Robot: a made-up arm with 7 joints.
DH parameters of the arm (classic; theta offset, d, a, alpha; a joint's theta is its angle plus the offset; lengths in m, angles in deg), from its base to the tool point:
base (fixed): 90 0.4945 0.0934 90
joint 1: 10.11 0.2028 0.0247 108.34
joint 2: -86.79 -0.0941 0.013 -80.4
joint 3: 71.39 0.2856 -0.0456 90
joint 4: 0 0.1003 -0.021 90
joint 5: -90 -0.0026 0.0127 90
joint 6: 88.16 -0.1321 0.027 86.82
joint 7: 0 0.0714 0.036 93.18
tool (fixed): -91.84 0.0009 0 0
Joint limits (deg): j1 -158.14..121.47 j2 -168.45..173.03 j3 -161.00..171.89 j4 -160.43..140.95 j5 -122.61..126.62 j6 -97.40..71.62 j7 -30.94..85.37
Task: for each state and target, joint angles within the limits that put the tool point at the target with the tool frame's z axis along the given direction. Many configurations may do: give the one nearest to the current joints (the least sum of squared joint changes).
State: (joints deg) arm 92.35 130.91 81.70 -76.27 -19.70 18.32 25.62
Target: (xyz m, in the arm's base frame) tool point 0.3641 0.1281 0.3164 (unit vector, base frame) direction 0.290 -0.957 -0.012
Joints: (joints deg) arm 121.47 168.78 111.94 -65.73 -9.29 58.27 61.10
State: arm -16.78 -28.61 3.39 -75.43 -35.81 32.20 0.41
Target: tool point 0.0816 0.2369 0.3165 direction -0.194 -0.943 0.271
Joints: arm -45.71 -5.48 23.77 -108.60 -9.73 46.41 19.24
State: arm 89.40 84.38 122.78 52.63 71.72 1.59 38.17
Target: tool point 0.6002 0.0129 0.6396 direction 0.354 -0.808 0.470
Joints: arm 53.62 82.18 88.96 53.63 85.70 2.12 17.09
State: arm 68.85 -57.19 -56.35 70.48 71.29 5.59 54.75
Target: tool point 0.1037 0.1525 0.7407 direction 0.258 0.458 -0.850
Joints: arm 94.29 -28.06 -86.64 49.50 104.63 34.24 66.10
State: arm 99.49 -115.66 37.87 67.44 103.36 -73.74 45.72
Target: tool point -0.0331 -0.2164 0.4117 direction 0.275 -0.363 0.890
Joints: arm 54.23 -113.31 57.85 24.16 69.50 -42.48 76.77
